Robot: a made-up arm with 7 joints.
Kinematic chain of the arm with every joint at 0, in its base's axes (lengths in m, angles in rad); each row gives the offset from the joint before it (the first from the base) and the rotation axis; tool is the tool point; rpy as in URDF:
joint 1: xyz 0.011 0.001 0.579 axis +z
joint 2: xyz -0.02 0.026 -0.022 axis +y
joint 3: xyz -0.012 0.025 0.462 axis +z
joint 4: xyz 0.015 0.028 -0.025 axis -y
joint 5: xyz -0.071 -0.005 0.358 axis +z
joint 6: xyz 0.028 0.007 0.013 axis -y
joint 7: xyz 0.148 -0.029 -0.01 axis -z
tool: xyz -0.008 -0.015 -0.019 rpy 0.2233 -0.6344 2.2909
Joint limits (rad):
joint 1: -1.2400..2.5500
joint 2: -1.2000..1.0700
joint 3: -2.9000..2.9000
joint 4: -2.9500..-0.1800
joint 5: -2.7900..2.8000
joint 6: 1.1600..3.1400
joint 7: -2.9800..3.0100
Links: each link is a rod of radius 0.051 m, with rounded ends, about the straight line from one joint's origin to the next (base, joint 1, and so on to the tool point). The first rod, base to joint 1, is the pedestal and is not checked.
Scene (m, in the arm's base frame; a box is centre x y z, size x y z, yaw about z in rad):
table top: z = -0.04
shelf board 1: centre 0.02 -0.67 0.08 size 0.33 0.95 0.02 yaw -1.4
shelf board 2: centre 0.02 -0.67 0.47 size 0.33 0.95 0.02 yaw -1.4
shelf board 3: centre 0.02 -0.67 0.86 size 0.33 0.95 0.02 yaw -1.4
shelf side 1: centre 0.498 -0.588 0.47 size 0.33 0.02 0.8 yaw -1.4
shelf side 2: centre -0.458 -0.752 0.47 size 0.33 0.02 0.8 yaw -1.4
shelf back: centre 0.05 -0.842 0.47 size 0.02 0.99 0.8 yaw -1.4
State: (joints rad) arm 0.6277 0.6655 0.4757 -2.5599 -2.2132 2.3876 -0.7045
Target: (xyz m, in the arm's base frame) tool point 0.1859 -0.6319 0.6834
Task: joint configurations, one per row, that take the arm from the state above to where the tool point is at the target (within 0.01 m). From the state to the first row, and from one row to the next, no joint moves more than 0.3 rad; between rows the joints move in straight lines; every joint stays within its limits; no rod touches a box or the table.
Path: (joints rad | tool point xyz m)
1: 0.6141 0.4019 0.2059 -2.5476 -2.1975 2.3279 -0.7099 | 0.1295 0.3435 0.4895
2: 0.6005 0.1383 -0.0639 -2.5352 -2.1818 2.2682 -0.7153 | 0.2314 0.2869 0.5713
3: 0.5869 -0.1253 -0.3336 -2.5229 -2.1662 2.2085 -0.7207 | 0.2922 0.1884 0.6709
4: 0.5733 -0.3888 -0.6034 -2.5105 -2.1505 2.1487 -0.7260 | 0.3015 0.0556 0.7560
5: 0.5597 -0.6524 -0.8732 -2.4982 -2.1348 2.0890 -0.7314 | 0.2644 -0.0935 0.7962
6: 0.5461 -0.9160 -1.1430 -2.4858 -2.1191 2.0293 -0.7368 | 0.2001 -0.2335 0.7724
7: 0.5325 -1.1796 -1.4128 -2.4735 -2.1034 1.9696 -0.7422 | 0.1352 -0.3381 0.6834
8: 0.6796 -1.1523 -1.5078 -2.2595 -2.0865 1.8853 -0.7496 | 0.1527 -0.4439 0.6818
9: 0.8267 -1.1249 -1.6028 -2.0456 -2.0696 1.8009 -0.7570 | 0.1697 -0.5425 0.6799
10: 0.9738 -1.0976 -1.6978 -1.8316 -2.0527 1.7166 -0.7643 | 0.1859 -0.6319 0.6834

